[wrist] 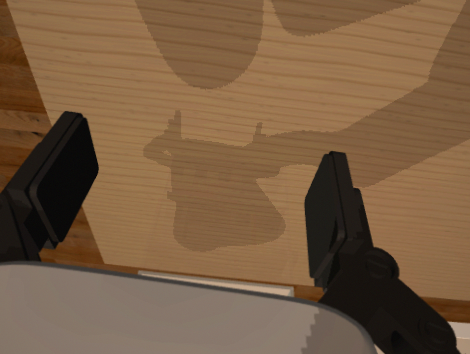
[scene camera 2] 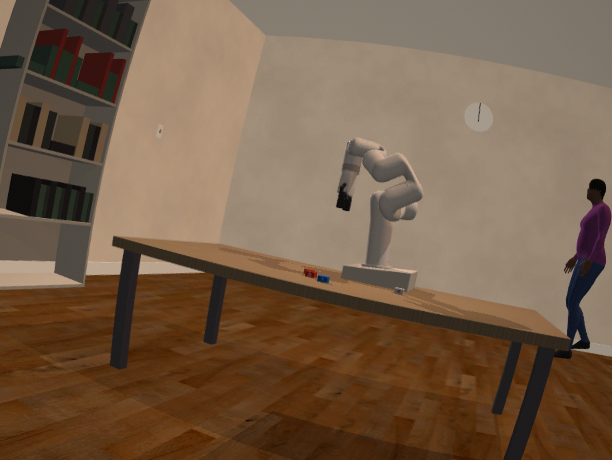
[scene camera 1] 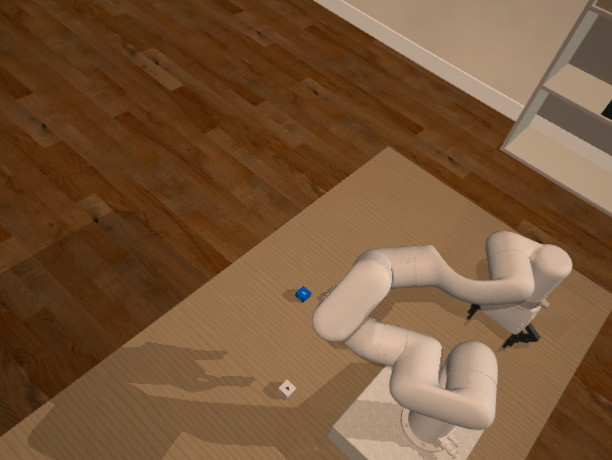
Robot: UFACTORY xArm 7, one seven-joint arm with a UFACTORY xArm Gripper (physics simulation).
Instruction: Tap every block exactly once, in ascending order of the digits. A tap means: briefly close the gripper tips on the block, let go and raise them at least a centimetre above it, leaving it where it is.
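Note:
A blue block lies on the table. A white block with a dark mark lies nearer the robot base's side. A red block is beside the blue one in scene camera 2; the arm covers that area in scene camera 1, and whether another block is there I cannot tell. The digits are too small to read. My gripper is open and empty, high above the table, away from the blue and white blocks. No block shows in the wrist view.
The arm rises from a pale base block on the table. A bookshelf stands beyond the table. A person stands at the right in scene camera 2.

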